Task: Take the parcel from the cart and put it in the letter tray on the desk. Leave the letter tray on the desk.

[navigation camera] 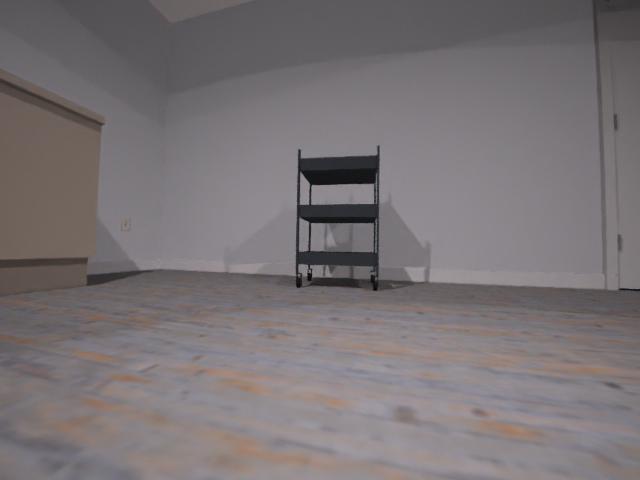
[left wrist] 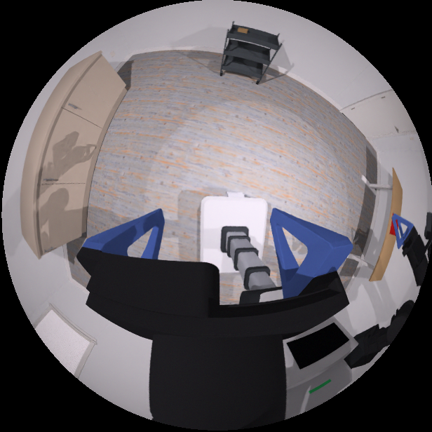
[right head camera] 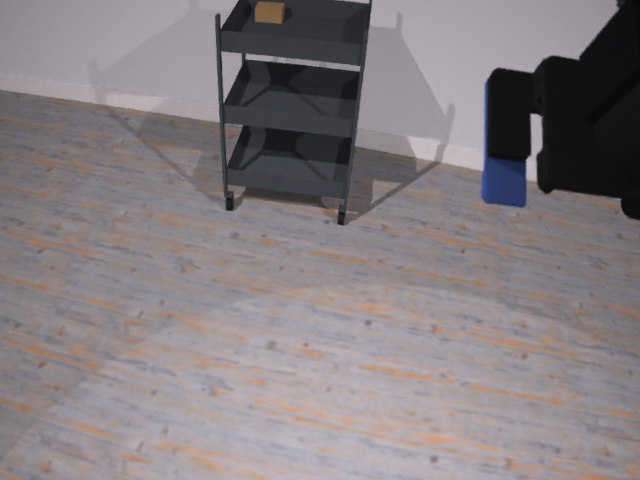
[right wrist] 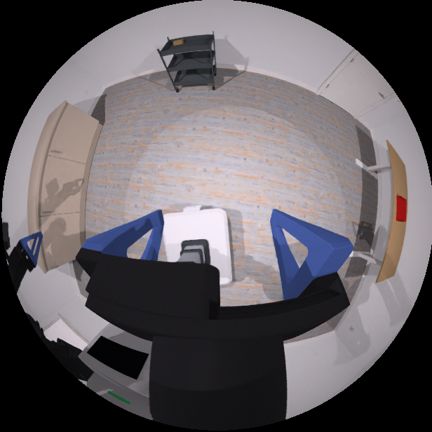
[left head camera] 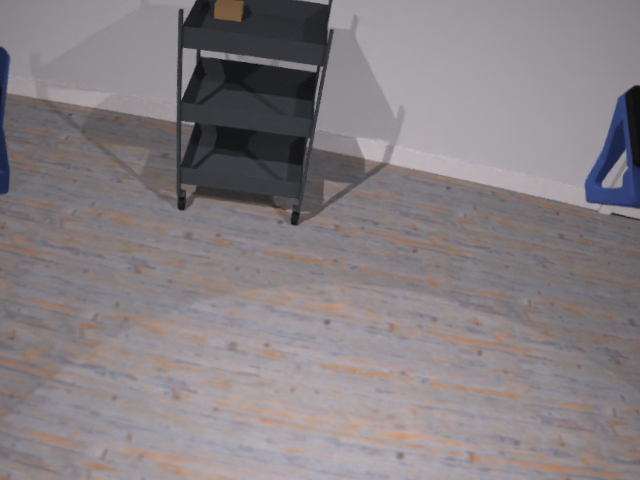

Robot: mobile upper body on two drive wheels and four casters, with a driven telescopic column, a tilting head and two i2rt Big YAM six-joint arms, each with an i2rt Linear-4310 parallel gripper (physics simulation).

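Frame: origin at the left arm's base, x ahead, y left, z up, level; metres.
Where they show: right gripper, between the fingertips: [right head camera: 558, 198].
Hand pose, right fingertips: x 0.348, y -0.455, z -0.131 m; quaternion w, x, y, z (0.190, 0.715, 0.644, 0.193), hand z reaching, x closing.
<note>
Things, the pixels of their centre, and the offset from my right fingertips. "spot": a spot on its surface instead.
- small brown parcel, middle of its body: [left head camera: 229, 9] [right head camera: 269, 12] dx +1.642, dy +0.230, dz -0.591 m
- dark three-tier cart, a spot on its surface: [left head camera: 253, 45] [right head camera: 289, 47] [navigation camera: 337, 162] spot: dx +1.362, dy +0.159, dz -0.582 m
The small brown parcel [left head camera: 229, 9] [right head camera: 269, 12] [left wrist: 242, 30] [right wrist: 178, 42] lies on the top shelf of the dark three-tier cart [left head camera: 253, 45] [right head camera: 289, 46] [navigation camera: 338, 163], toward the picture's left. The red letter tray [right wrist: 401, 208] is on the wooden desk [right wrist: 397, 172] at the right edge of the right wrist view; in the left wrist view, a finger partly hides it. My left gripper [left wrist: 216, 214] is open and empty, far from the cart. My right gripper [right wrist: 216, 215] is open and empty, also far from the cart. One finger of each shows at the sides of the left head view.
The cart stands before a wall, across the floor. A beige cabinet [left wrist: 67, 150] [right wrist: 62, 170] [navigation camera: 46, 170] stands at the left of the wrist and navigation views. A white door [navigation camera: 629, 155] is at the right of the navigation view. My white base [left wrist: 232, 210] shows below the grippers.
</note>
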